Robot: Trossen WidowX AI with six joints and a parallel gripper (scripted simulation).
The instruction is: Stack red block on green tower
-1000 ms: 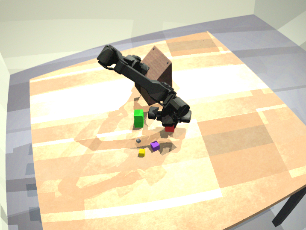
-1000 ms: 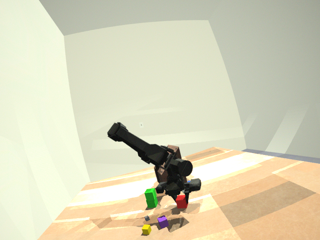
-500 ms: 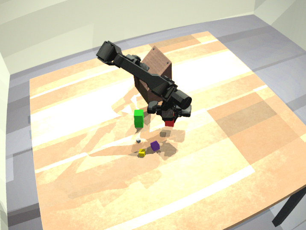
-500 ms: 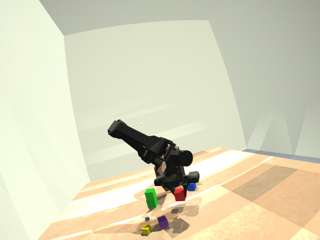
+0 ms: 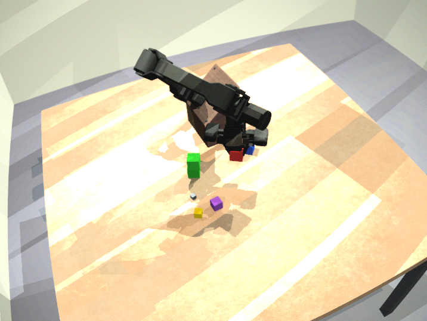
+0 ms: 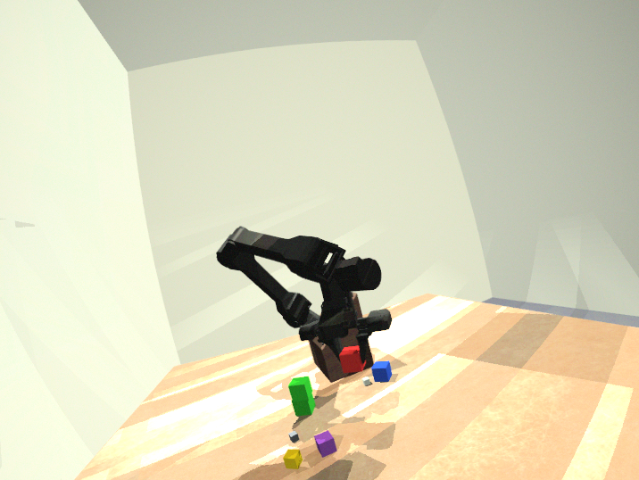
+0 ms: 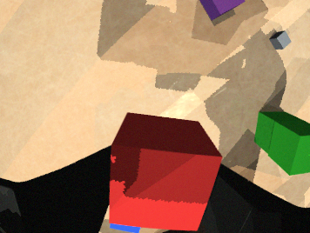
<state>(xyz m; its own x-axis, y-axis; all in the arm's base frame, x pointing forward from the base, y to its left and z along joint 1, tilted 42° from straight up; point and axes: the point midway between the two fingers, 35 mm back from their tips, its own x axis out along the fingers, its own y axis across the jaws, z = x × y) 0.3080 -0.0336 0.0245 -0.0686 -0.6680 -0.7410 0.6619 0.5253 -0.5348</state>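
Right now the tiny grey cube is 160 mm to the right of my gripper tip, 110 mm below it and 10 mm behind it. The rest, counted from my gripper tip: blue cube (110 mm to the left, 100 mm below, 90 mm behind); purple cube (120 mm to the right, 100 mm below, 60 mm ahead); red block (10 mm above).
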